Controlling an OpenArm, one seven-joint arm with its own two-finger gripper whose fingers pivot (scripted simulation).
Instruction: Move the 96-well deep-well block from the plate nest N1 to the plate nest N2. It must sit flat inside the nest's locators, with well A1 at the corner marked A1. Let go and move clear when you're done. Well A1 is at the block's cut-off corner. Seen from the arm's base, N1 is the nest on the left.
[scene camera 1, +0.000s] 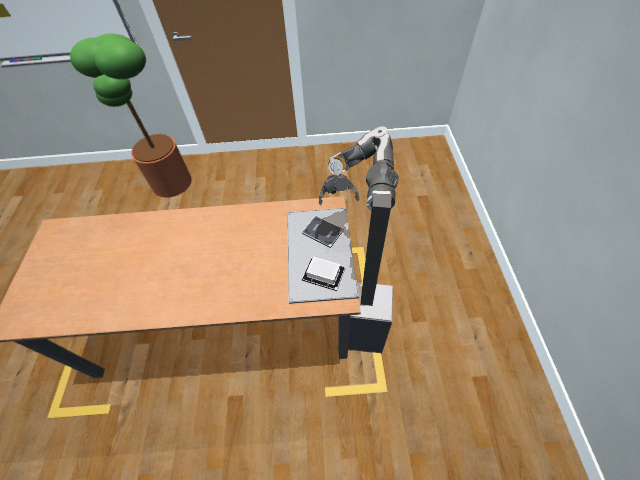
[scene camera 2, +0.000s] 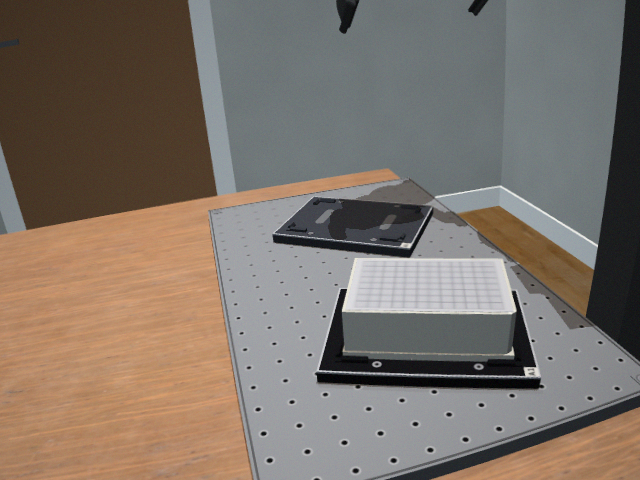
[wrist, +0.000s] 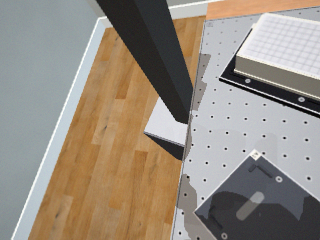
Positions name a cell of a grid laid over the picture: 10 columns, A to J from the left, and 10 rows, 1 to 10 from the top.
I see a white 96-well deep-well block (scene camera 2: G7), an arm column (scene camera 1: F5), a black nest N2 (scene camera 2: F5) and a black nest N1 (scene camera 2: F8).
